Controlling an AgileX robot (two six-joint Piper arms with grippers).
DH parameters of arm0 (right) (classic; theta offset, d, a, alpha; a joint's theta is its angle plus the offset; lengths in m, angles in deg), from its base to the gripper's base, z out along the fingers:
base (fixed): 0 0 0 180
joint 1: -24.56 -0.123 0 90
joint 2: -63.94 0 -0.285 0
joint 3: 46.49 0 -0.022 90
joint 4: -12.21 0.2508 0 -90
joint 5: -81.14 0 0.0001 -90
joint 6: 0.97 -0.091 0 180
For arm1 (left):
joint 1: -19.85 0.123 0 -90
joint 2: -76.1 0 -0.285 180
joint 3: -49.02 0 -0.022 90
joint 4: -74.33 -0.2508 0 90
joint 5: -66.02 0 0.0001 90
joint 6: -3.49 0.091 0 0
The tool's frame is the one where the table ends.
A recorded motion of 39 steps. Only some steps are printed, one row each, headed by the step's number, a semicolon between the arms.
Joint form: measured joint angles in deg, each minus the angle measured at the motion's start. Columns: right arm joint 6, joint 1, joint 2, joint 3, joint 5, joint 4; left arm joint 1, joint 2, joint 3, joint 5, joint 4, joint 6.
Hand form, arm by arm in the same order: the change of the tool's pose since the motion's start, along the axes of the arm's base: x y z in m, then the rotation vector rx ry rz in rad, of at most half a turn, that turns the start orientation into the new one. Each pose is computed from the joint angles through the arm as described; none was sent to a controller.
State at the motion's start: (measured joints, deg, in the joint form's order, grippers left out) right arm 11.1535 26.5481 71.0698 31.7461 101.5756 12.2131; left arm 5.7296 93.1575 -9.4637 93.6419 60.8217 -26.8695
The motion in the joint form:
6: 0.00 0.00 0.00 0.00 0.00 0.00; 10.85 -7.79 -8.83 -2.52 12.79 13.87
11: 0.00 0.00 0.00 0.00 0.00 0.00; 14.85 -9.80 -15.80 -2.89 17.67 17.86
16: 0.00 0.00 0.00 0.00 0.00 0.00; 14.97 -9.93 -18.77 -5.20 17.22 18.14
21: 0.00 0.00 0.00 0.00 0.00 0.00; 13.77 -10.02 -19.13 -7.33 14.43 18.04
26: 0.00 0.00 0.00 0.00 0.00 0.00; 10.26 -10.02 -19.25 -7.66 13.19 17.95
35: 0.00 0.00 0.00 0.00 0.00 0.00; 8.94 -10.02 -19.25 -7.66 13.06 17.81
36: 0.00 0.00 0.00 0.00 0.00 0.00; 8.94 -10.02 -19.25 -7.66 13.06 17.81
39: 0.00 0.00 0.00 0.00 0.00 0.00; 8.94 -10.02 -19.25 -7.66 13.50 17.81
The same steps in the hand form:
6: 0.0000 0.0000 0.0000 0.0000 0.0000 0.0000; -0.0074 0.0012 -0.0409 0.0190 -0.0150 0.0793
11: 0.0000 0.0000 0.0000 0.0000 0.0000 0.0000; -0.0045 0.0013 -0.0787 0.0081 0.0655 0.1156
16: 0.0000 0.0000 0.0000 0.0000 0.0000 0.0000; -0.0022 0.0019 -0.0924 0.0205 0.0742 0.1204
21: 0.0000 0.0000 0.0000 0.0000 0.0000 0.0000; -0.0013 0.0026 -0.0912 0.0658 0.0390 0.1081
26: 0.0000 0.0000 0.0000 0.0000 0.0000 0.0000; -0.0012 0.0000 -0.0914 0.0865 0.0316 0.0498
35: 0.0000 0.0000 0.0000 0.0000 0.0000 0.0000; -0.0013 -0.0011 -0.0914 0.0867 0.0306 0.0276
36: 0.0000 0.0000 0.0000 0.0000 0.0000 0.0000; -0.0013 -0.0011 -0.0914 0.0867 0.0306 0.0276
39: 0.0000 0.0000 0.0000 0.0000 0.0000 0.0000; -0.0013 -0.0014 -0.0914 0.0791 0.0314 0.0268

